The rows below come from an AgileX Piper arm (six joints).
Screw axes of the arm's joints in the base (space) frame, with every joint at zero. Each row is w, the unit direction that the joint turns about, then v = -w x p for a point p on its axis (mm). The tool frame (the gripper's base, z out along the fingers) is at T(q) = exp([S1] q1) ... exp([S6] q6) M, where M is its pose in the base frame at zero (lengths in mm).
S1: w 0 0 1 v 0.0 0.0 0.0
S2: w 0 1 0 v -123.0 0.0 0.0
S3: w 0 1 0 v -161.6 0.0 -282.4
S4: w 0.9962 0 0.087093 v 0.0 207.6 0.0
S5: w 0 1 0 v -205.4 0.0 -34.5
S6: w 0.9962 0 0.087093 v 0.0 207.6 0.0
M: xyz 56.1 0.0 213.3 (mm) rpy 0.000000 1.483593 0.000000 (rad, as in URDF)
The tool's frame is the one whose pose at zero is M.
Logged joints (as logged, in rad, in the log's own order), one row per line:
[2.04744 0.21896 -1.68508 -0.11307 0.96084 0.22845]
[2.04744 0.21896 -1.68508 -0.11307 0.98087 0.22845]
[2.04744 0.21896 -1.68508 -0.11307 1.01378 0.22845]
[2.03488 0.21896 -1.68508 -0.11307 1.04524 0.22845]
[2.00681 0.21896 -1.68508 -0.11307 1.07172 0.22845]
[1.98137 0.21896 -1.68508 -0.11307 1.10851 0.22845]
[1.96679 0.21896 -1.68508 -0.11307 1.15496 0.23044]
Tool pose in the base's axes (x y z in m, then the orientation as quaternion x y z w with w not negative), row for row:
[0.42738 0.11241 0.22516 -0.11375 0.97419 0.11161 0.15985]
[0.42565 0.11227 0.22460 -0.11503 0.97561 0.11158 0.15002]
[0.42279 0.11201 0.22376 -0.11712 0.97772 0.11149 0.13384]
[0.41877 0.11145 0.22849 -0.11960 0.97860 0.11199 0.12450]
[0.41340 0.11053 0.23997 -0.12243 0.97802 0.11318 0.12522]
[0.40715 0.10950 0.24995 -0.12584 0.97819 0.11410 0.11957]
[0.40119 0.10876 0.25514 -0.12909 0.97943 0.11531 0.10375]
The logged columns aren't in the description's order. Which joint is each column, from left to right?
Columns, left to right: q2, q1, q3, q6, q5, q4.
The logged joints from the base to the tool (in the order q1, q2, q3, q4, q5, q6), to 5 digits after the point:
[0.21896 2.04744 -1.68508 0.22845 0.96084 -0.11307]
[0.21896 2.04744 -1.68508 0.22845 0.98087 -0.11307]
[0.21896 2.04744 -1.68508 0.22845 1.01378 -0.11307]
[0.21896 2.03488 -1.68508 0.22845 1.04524 -0.11307]
[0.21896 2.00681 -1.68508 0.22845 1.07172 -0.11307]
[0.21896 1.98137 -1.68508 0.22845 1.10851 -0.11307]
[0.21896 1.96679 -1.68508 0.23044 1.15496 -0.11307]

